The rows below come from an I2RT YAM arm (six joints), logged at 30 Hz.
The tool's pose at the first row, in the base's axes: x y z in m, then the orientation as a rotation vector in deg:
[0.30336, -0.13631, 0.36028, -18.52, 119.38, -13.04]
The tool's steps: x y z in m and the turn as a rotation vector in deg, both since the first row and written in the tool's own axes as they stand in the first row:
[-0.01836, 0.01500, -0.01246, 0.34, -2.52, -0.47]
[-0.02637, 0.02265, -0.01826, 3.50, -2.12, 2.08]
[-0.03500, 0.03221, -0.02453, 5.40, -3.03, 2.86]
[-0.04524, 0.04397, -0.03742, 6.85, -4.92, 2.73]
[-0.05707, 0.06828, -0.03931, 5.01, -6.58, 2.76]
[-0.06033, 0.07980, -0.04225, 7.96, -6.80, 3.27]
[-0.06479, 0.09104, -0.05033, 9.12, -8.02, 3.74]
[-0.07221, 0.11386, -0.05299, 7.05, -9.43, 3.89]
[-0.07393, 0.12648, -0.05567, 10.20, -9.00, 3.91]
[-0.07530, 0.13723, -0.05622, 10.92, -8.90, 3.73]
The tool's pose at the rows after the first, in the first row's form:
[0.29951, -0.11586, 0.37714, -18.93, 116.78, -13.15]
[0.29737, -0.10587, 0.38435, -14.37, 116.88, -14.96]
[0.29486, -0.09387, 0.39176, -12.48, 115.68, -16.24]
[0.28713, -0.07907, 0.40318, -11.88, 113.51, -17.37]
[0.28794, -0.05221, 0.40668, -13.05, 112.27, -15.15]
[0.28542, -0.04016, 0.40747, -10.80, 111.48, -17.76]
[0.27909, -0.02785, 0.41191, -9.73, 110.08, -18.37]
[0.27730, -0.00378, 0.41266, -10.89, 109.17, -15.92]
[0.27410, 0.00880, 0.41174, -8.99, 108.89, -19.12]
[0.27283, 0.01944, 0.41001, -8.74, 108.80, -19.96]

